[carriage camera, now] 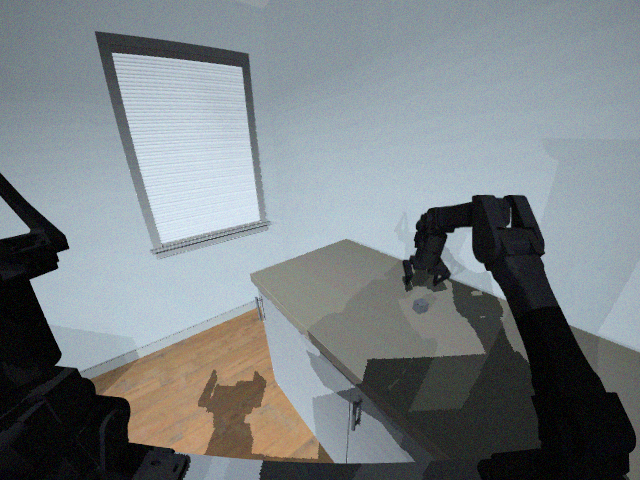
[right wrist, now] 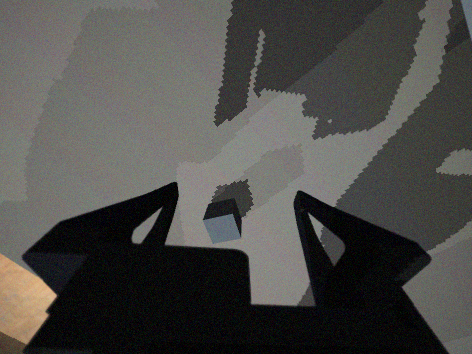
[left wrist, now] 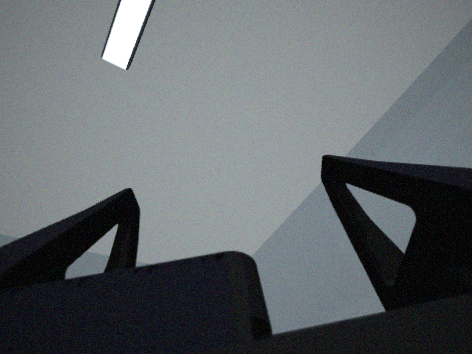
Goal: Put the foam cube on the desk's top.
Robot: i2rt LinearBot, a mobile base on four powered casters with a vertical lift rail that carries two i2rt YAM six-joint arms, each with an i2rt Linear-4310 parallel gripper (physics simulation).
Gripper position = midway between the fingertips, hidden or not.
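The right gripper [carriage camera: 420, 284] [right wrist: 237, 192] appears in both the carriage camera and the right wrist view, while the left gripper [left wrist: 230, 182] is seen in the left wrist view. The scene also has a window with blind [carriage camera: 185, 114] and a grey foam cube [right wrist: 222, 219]; in the left wrist view the cube is out of frame.
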